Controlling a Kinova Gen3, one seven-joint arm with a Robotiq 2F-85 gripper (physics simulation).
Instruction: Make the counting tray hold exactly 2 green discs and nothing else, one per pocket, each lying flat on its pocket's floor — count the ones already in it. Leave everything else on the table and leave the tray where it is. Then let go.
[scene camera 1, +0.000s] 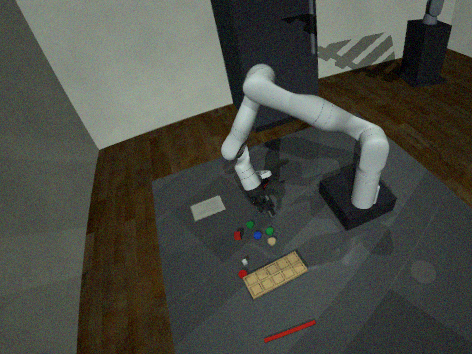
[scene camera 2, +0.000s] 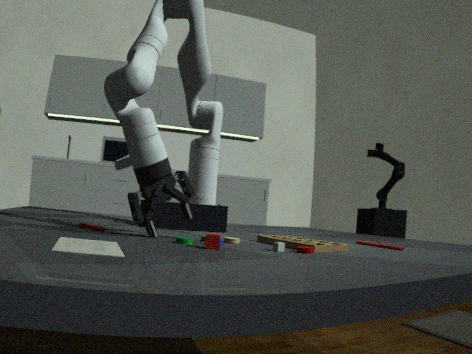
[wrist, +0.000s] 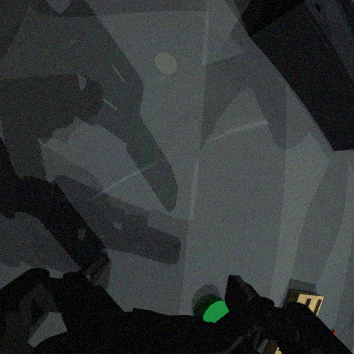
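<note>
One green disc lies on the table near the red cube. A second green disc lies between the blue and tan discs and my base side; my right finger partly hides it in the wrist view. The tan counting tray lies flat, with two rows of pockets; I see no disc in them in scene camera 1. My gripper is open and empty, tilted, above the table behind the green discs, apart from them.
A blue disc, tan disc and red cube lie near the green discs. A red disc and white cube are by the tray's corner. A red bar lies beyond.
</note>
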